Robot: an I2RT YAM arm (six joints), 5 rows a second.
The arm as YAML. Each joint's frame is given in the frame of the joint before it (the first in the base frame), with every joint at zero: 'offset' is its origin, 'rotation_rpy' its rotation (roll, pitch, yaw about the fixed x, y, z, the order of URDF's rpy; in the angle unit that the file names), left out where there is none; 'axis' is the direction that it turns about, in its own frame. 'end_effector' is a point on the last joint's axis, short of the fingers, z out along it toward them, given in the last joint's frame.
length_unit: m
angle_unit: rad
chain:
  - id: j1
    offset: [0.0, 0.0, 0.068]
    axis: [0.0, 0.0, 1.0]
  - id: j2
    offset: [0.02, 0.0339, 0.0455]
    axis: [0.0, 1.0, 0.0]
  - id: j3
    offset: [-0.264, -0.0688, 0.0]
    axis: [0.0, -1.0, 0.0]
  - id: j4
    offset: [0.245, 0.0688, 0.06]
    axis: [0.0, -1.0, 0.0]
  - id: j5
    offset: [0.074, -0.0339, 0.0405]
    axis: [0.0, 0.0, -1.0]
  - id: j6
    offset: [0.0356, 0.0, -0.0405]
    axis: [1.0, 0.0, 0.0]
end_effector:
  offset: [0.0, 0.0, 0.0]
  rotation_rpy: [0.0, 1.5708, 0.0]
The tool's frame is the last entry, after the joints.
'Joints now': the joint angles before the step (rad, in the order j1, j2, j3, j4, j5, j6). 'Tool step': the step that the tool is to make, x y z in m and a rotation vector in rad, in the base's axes. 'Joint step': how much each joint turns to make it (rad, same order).
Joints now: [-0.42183, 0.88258, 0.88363, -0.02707, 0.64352, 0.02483]
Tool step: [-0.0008, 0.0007, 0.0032, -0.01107, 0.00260, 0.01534]
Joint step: [-0.00072, -0.00336, 0.00759, -0.00031, -0.01582, -0.01428]
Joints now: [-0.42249, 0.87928, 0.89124, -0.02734, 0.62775, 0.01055]
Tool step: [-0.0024, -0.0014, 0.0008, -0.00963, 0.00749, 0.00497]
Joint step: [-0.01427, -0.00669, -0.00122, 0.00034, -0.01909, -0.01486]
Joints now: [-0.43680, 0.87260, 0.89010, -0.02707, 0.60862, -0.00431]
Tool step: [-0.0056, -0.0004, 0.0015, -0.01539, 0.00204, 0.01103]
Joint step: [-0.01873, -0.02069, -0.00622, 0.00035, -0.02972, -0.01789]
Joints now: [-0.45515, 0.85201, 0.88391, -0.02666, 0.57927, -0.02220]
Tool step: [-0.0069, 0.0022, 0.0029, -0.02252, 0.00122, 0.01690]
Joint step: [-0.01011, -0.02934, -0.00534, -0.00222, -0.02734, -0.02402]
